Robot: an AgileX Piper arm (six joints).
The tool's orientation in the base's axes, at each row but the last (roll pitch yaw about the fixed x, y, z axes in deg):
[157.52, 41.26, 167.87]
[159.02, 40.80, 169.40]
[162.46, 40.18, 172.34]
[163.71, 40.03, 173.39]
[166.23, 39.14, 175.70]
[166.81, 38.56, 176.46]
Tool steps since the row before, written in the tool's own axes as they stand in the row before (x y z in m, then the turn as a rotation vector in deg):
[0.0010, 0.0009, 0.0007, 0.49, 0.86, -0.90]
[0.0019, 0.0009, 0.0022, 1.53, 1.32, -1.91]
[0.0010, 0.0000, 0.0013, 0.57, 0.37, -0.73]
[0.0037, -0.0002, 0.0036, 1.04, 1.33, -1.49]
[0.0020, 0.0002, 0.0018, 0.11, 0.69, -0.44]
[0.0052, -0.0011, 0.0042, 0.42, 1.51, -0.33]
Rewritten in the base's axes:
[-0.0003, 0.0012, -0.0009, -1.01, 0.68, 0.55]
[0.0000, 0.0017, -0.0026, -2.49, 1.02, 0.71]
[0.0001, 0.0004, -0.0016, -0.93, 0.26, 0.25]
[-0.0005, 0.0009, -0.0051, -1.84, 1.08, 0.71]
[-0.0004, 0.0007, -0.0026, -0.42, 0.60, 0.39]
[-0.0014, 0.0000, -0.0066, -0.66, 1.44, 0.26]

